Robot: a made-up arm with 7 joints. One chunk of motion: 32 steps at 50 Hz.
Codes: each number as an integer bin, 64 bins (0 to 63) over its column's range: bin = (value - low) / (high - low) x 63, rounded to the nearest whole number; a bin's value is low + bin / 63 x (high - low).
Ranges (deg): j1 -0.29..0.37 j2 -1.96..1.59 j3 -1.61..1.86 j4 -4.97..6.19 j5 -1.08..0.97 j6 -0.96..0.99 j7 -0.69..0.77
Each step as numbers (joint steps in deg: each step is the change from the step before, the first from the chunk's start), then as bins.
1 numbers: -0.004 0.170 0.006 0.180 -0.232 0.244 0.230
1 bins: 27 38 29 29 26 39 40
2 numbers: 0.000 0.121 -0.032 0.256 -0.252 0.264 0.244
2 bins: 28 37 29 30 25 40 40
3 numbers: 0.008 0.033 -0.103 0.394 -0.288 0.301 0.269
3 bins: 28 35 27 30 24 41 41
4 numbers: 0.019 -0.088 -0.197 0.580 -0.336 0.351 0.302
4 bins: 29 33 26 31 23 42 43
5 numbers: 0.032 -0.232 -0.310 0.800 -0.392 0.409 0.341
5 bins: 31 31 24 33 21 44 44
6 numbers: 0.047 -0.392 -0.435 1.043 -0.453 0.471 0.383
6 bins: 32 28 21 34 19 46 46
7 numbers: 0.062 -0.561 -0.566 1.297 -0.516 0.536 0.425
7 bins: 34 25 19 35 17 48 48
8 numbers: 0.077 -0.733 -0.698 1.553 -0.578 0.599 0.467
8 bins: 35 22 17 37 15 50 50
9 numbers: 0.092 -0.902 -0.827 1.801 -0.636 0.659 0.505
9 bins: 36 19 14 38 14 52 52
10 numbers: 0.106 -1.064 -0.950 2.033 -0.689 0.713 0.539
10 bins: 38 16 12 40 12 54 53
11 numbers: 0.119 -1.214 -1.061 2.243 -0.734 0.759 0.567
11 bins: 39 13 10 41 11 56 54
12 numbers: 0.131 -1.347 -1.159 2.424 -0.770 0.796 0.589
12 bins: 40 11 8 42 10 57 55
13 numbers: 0.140 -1.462 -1.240 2.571 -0.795 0.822 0.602
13 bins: 41 9 7 43 9 58 56
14 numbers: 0.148 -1.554 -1.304 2.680 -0.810 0.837 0.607
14 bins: 42 7 6 43 8 58 56
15 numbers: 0.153 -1.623 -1.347 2.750 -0.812 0.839 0.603
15 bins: 42 6 5 44 8 58 56
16 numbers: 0.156 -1.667 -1.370 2.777 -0.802 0.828 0.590
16 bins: 43 5 4 44 9 58 55
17 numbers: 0.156 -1.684 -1.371 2.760 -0.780 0.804 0.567
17 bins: 43 5 4 44 9 57 54
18 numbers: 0.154 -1.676 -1.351 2.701 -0.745 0.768 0.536
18 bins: 42 5 5 43 10 56 53
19 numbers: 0.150 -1.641 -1.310 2.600 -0.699 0.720 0.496
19 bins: 42 6 5 43 12 54 51
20 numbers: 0.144 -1.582 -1.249 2.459 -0.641 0.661 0.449
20 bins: 41 7 7 42 13 52 49
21 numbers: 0.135 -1.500 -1.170 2.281 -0.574 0.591 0.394
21 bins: 41 8 8 41 16 50 47
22 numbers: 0.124 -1.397 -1.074 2.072 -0.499 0.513 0.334
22 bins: 40 10 10 40 18 48 44
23 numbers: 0.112 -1.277 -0.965 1.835 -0.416 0.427 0.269
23 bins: 38 12 12 38 20 45 41
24 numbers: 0.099 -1.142 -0.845 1.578 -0.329 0.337 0.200
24 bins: 37 15 14 37 23 42 38
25 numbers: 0.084 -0.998 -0.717 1.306 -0.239 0.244 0.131
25 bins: 36 17 16 35 26 39 35
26 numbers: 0.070 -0.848 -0.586 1.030 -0.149 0.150 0.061
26 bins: 34 20 19 34 29 36 32
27 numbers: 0.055 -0.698 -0.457 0.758 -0.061 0.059 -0.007
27 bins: 33 22 21 32 31 33 29
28 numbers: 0.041 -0.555 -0.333 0.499 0.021 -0.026 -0.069
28 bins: 32 25 23 31 34 30 27
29 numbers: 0.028 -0.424 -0.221 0.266 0.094 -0.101 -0.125
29 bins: 30 27 25 30 36 28 24
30 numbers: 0.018 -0.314 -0.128 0.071 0.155 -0.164 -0.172
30 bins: 29 29 27 28 38 26 22
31 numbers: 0.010 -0.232 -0.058 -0.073 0.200 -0.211 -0.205
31 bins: 29 31 28 28 39 24 21
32 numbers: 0.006 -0.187 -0.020 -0.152 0.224 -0.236 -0.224
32 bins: 28 31 29 27 40 23 20
